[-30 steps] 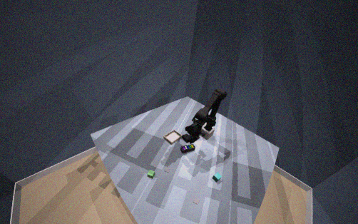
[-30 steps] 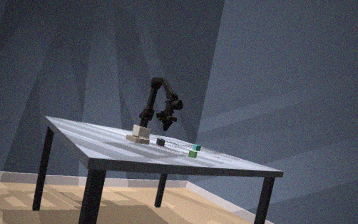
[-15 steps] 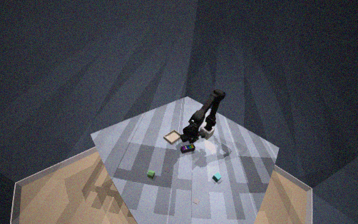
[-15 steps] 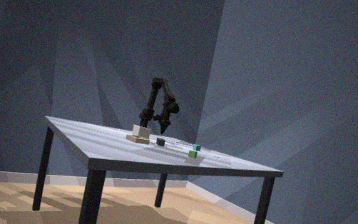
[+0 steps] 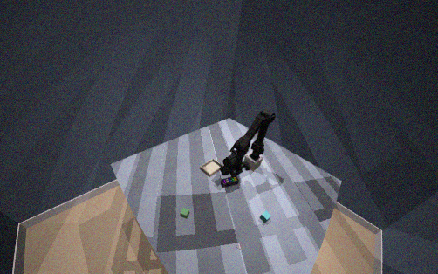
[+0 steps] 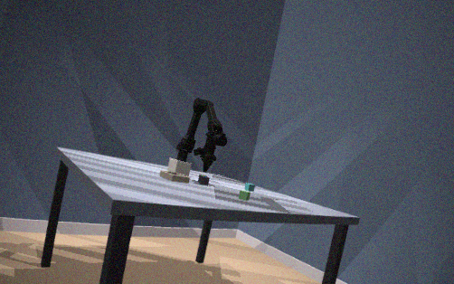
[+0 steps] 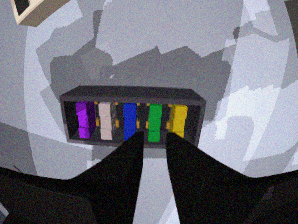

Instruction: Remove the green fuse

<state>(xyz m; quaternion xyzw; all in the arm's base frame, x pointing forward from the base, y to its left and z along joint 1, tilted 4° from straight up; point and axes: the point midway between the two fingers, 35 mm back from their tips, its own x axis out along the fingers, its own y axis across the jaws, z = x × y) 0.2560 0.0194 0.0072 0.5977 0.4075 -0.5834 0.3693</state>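
The green fuse is 40 mm below my gripper tip. From my gripper tip the other things lie so: yellow fuse 40 mm below, 20 mm behind, 10 mm to the left; beige tray 180 mm to the right, 60 mm below, 20 mm ahead; blue fuse 40 mm below, 20 mm ahead, 10 mm to the right.
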